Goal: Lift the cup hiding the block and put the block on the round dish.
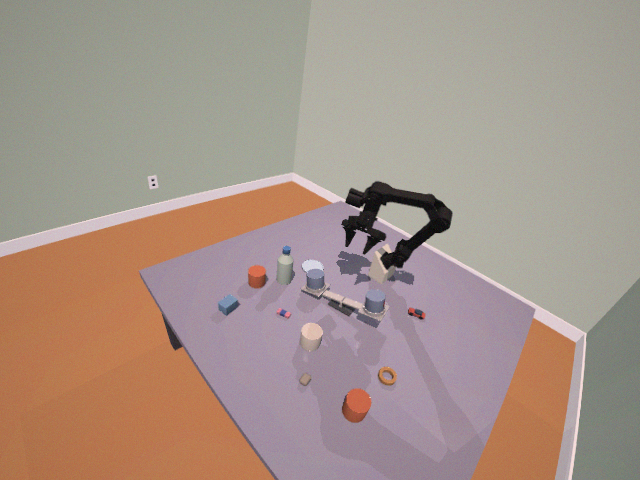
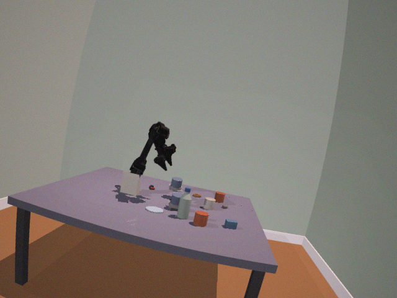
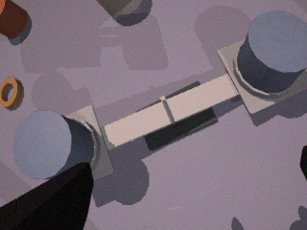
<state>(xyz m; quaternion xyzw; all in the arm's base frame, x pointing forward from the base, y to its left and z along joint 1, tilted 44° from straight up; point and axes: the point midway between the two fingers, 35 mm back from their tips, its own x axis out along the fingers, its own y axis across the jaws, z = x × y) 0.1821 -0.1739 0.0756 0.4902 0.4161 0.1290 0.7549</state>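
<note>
My gripper tip is 9 cm short of the blue-grey cup, 12 cm to the left of it and 16 cm above it. The rest, counted from my gripper tip: pale green block: 8 cm ahead, 10 cm to the right, 18 cm below; round grey-blue dish: 3 cm behind, 20 cm to the right, 22 cm below; white bottle: 13 cm ahead, 23 cm to the right, 11 cm below.
</note>
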